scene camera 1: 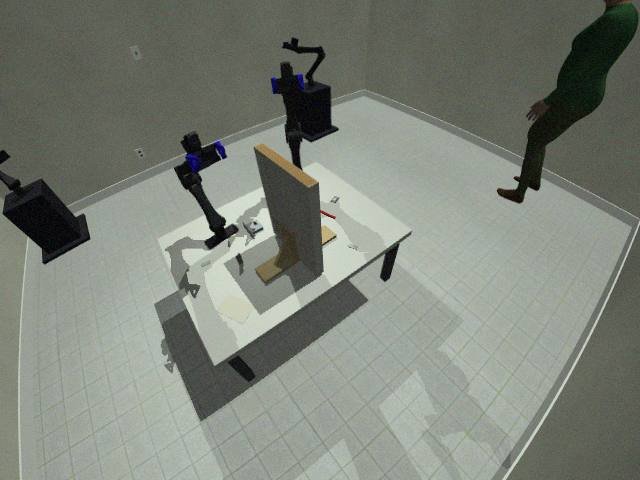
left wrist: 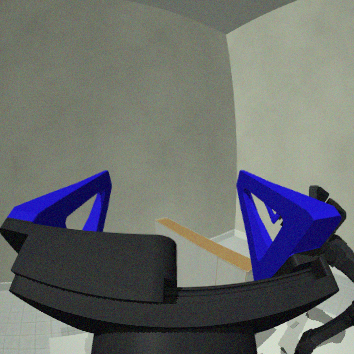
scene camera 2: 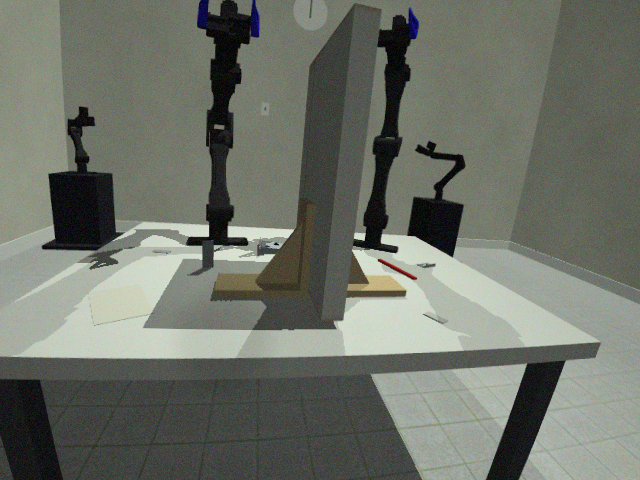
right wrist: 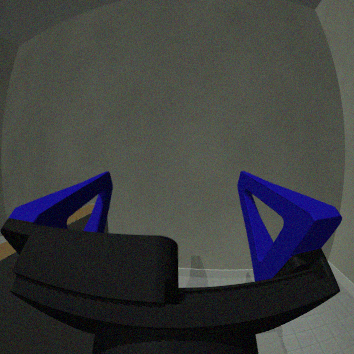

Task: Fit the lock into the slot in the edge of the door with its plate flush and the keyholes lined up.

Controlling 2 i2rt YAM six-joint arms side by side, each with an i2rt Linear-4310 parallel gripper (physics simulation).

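Seen in the pictures: left gripper, fingertip midpoint: [scene camera 1: 286, 80] [left wrist: 173, 177] [scene camera 2: 392, 10]; right gripper, fingertip midpoint: [scene camera 1: 211, 153] [right wrist: 174, 178]; left arm's base at its link origin: [scene camera 2: 371, 246]; right arm's base at its link origin: [scene camera 1: 222, 236] [scene camera 2: 218, 242].
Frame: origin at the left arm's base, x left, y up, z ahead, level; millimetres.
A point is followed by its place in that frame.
Observation:
The door [scene camera 1: 294, 217] @(z 573, x -51, y 323 mm) [scene camera 2: 330, 155] @(z 632, x -16, y 322 mm) is a tall grey panel standing upright on the table, with a tan top edge that also shows in the left wrist view. Its slot and keyhole cannot be made out. A small silvery part [scene camera 1: 253, 226] @(z 283, x -297, y 20 mm) [scene camera 2: 271, 247] @(z 307, x -281, y 19 mm), apparently the lock, lies on the table beyond the door, near the right arm's base. My left gripper [scene camera 1: 287, 82] @(z 193, x -7, y 754 mm) [left wrist: 173, 177] @(z 193, x -7, y 754 mm) is open and empty, high above the table on the far side of the door. My right gripper [scene camera 1: 206, 155] @(z 546, x -301, y 651 mm) [scene camera 2: 229, 15] [right wrist: 174, 178] @(z 546, x -301, y 651 mm) is open and empty, raised well above the lock.
Wooden feet [scene camera 1: 268, 272] @(z 616, x -219, y 18 mm) [scene camera 2: 242, 284] @(z 609, x -202, y 18 mm) brace the door. A grey upright block [scene camera 1: 239, 262] @(z 530, x -367, y 20 mm) [scene camera 2: 207, 253] @(z 526, x -363, y 41 mm), a beige square [scene camera 1: 235, 308] @(z 782, x -382, y 1 mm) [scene camera 2: 119, 304] @(z 791, x -373, y 1 mm), a red rod [scene camera 1: 327, 213] @(z 248, x 138, y 10 mm) [scene camera 2: 397, 269] @(z 237, x 120, y 4 mm) and small flat parts [scene camera 1: 334, 198] [scene camera 2: 435, 317] are on the table [scene camera 1: 372, 227] @(z 399, x 371, y 0 mm). A person [scene camera 1: 584, 72] stands at right.

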